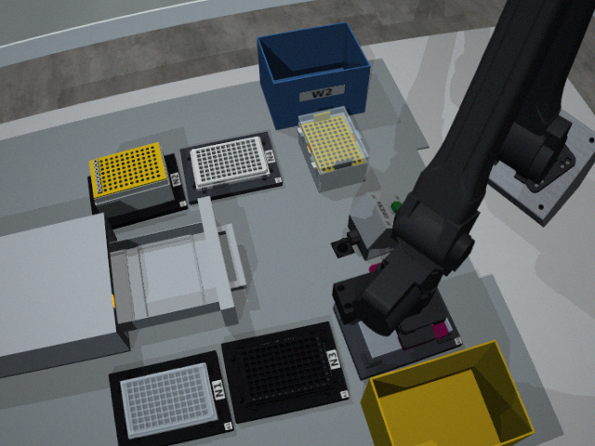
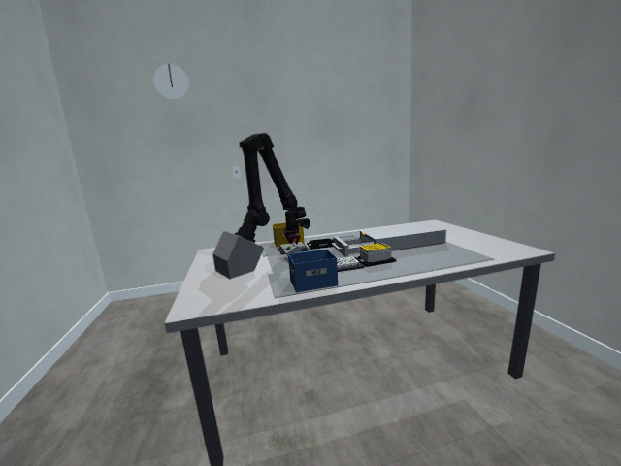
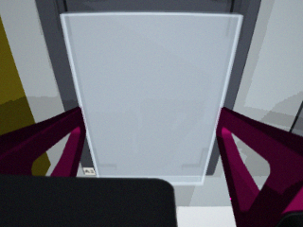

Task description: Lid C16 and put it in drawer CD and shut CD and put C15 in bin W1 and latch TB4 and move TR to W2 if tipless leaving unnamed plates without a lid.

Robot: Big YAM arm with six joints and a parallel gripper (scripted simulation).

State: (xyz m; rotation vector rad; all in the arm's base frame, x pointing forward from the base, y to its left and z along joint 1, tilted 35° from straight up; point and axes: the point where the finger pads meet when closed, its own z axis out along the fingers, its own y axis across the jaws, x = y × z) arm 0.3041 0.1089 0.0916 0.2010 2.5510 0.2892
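My hand is 3 cm above the lid park. Also, from my hand: green DONE key: 15 cm to the right, 7 cm behind, 3 cm above; plate lid: right at my hand; yellow bin W1: 16 cm to the left, 2 cm ahead, 1 cm above.
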